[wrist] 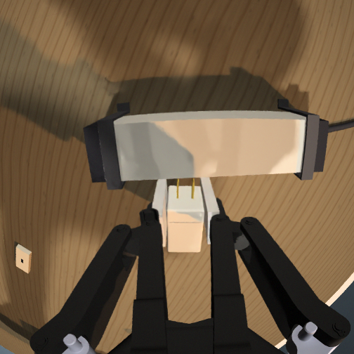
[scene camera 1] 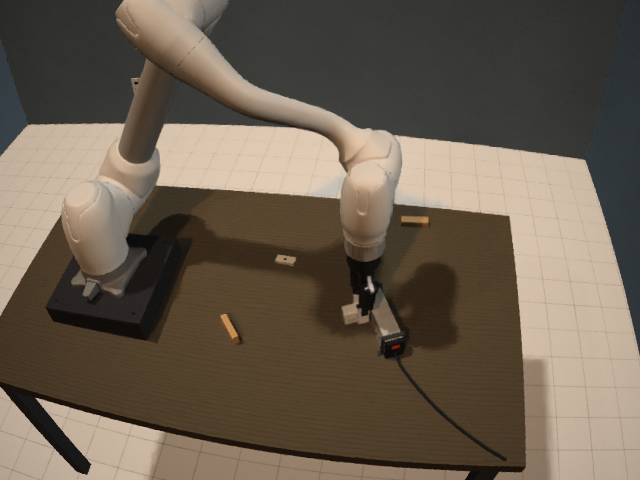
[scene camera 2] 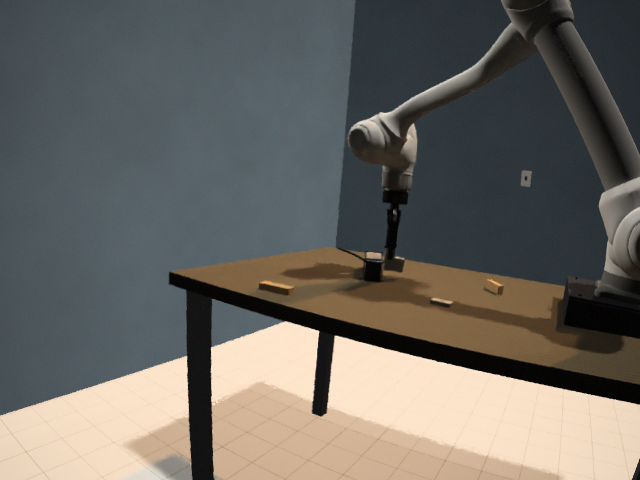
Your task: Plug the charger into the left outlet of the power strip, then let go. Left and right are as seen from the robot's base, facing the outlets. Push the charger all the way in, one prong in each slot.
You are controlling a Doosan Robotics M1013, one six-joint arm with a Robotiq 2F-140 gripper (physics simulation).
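Places are measured from the arm's base along level axes (x ahead, y left, z up), in metres.
Where they show: gripper, between the fingertips: [scene camera 1: 360,316] [scene camera 2: 388,269]; arm's base, origin of its link: [scene camera 1: 109,269] [scene camera 2: 627,296].
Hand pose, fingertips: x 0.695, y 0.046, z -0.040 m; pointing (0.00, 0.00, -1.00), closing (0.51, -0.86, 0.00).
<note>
Things, the pixels of their top centre, and the offset from my fingertips. "*": a spot on its surface instead. Level surfaces: height alone.
- white charger, centre of its top: [scene camera 1: 355,307] [scene camera 2: 394,256] 0.011 m back, 0.006 m right, 0.040 m up
- power strip, centre of its top: [scene camera 1: 382,310] [scene camera 2: 374,254] 0.053 m ahead, 0.001 m left, 0.035 m up
- black cable, a spot on its surface: [scene camera 1: 439,410] * 0.236 m ahead, 0.222 m right, 0.019 m down
- table, height of its surface: 0.026 m down
- small white plate with a dark hole, centre of its top: [scene camera 2: 442,300] [scene camera 1: 285,259] 0.243 m back, 0.163 m left, 0.018 m down
The white charger [scene camera 1: 351,313] [scene camera 2: 394,264] [wrist: 185,220] is held between the fingers, its two gold prongs pointing at the near long side of the power strip. My gripper [scene camera 1: 364,311] [scene camera 2: 391,257] [wrist: 183,189] is shut on the charger. The power strip [scene camera 1: 385,317] [scene camera 2: 373,267] [wrist: 210,147] is a grey bar with black end caps, standing on the table. In the wrist view the prong tips meet the strip's lower edge, left of the strip's middle; most of the prongs' length shows. The outlet slots are hidden, so I cannot tell whether the tips touch or line up.
A black cable [scene camera 1: 439,410] [wrist: 342,126] runs from the strip over the table [scene camera 1: 289,403] [scene camera 2: 330,304]. Orange blocks [scene camera 1: 230,328] [scene camera 1: 415,221] [scene camera 2: 276,287] [scene camera 2: 494,286] and a small white plate with a dark hole [scene camera 1: 285,259] [scene camera 2: 440,302] [wrist: 23,258] lie on the table.
</note>
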